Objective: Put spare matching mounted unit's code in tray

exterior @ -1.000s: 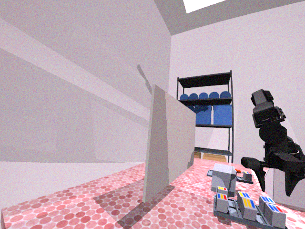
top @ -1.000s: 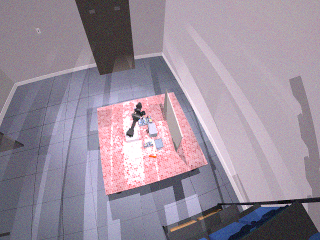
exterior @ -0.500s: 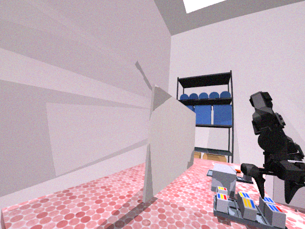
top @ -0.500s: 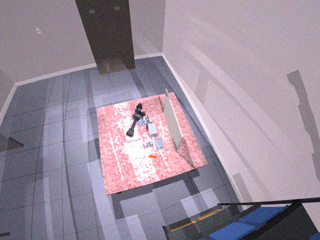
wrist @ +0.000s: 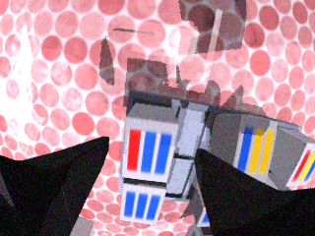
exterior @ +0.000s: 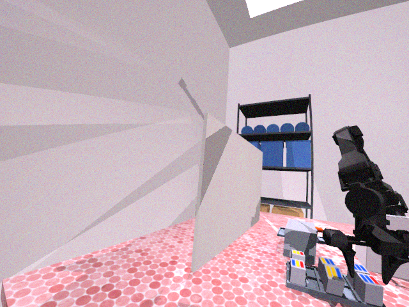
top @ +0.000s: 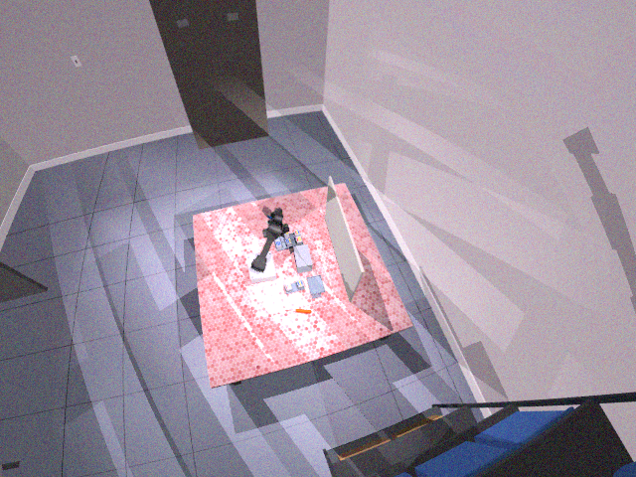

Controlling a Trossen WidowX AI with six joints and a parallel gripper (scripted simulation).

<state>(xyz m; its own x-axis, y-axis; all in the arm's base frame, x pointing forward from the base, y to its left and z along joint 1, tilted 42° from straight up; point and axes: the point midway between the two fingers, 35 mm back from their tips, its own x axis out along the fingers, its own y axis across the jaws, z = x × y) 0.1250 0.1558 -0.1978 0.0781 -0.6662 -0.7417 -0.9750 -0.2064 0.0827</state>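
Right now my gripper tip is 240 mm short of the grey-blue tray, 380 mm to the left of it and 50 mm above it. The rest, counted from my gripper tip: blue pen (20 mm behind, 190 mm to the left, 40 mm below); mounted unit (170 mm ahead, 190 mm to the right); grey rack (80 mm ahead, 20 mm to the right, 40 mm below).
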